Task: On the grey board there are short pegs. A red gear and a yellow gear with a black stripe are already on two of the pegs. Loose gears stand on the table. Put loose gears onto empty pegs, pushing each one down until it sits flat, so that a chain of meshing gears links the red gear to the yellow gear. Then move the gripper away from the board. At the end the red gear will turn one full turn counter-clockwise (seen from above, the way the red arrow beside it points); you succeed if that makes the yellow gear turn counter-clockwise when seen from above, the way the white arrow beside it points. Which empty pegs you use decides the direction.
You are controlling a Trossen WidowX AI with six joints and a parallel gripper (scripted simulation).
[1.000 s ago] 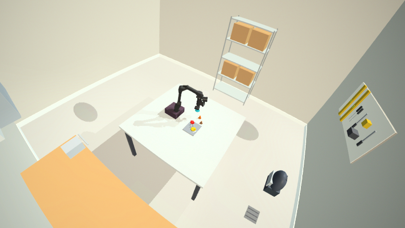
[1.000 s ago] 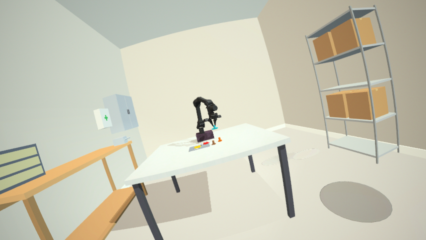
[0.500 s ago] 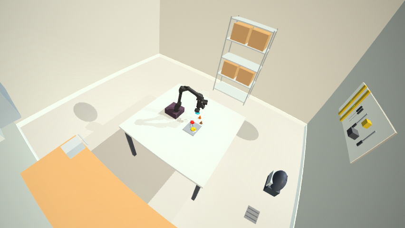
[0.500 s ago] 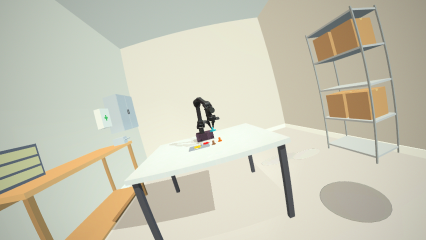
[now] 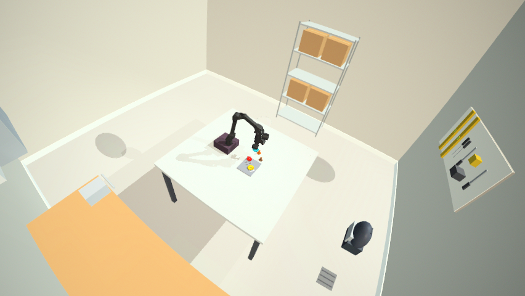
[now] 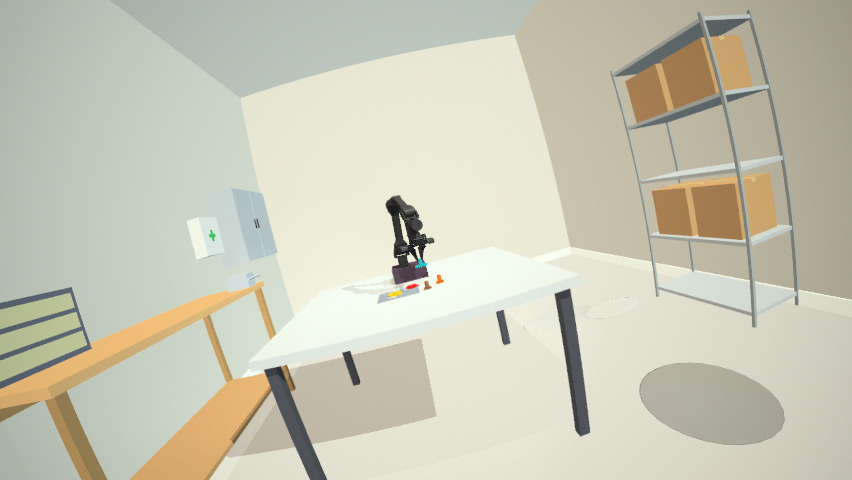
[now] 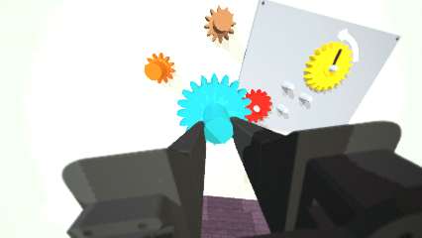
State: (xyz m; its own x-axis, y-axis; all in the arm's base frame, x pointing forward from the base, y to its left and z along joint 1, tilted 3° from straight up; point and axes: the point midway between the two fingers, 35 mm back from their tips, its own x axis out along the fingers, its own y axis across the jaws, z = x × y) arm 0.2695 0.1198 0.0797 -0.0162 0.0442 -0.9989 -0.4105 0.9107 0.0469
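Now: gripper tip 120 mm above the red gear, 80 mm to the left of it and 10 mm past it. From my gripper tip the other things lie so: cyan gear (10 mm below); red arrow (120 mm below, 50 mm to the right, 30 mm behind); orange gear (120 mm below, 70 mm to the left).
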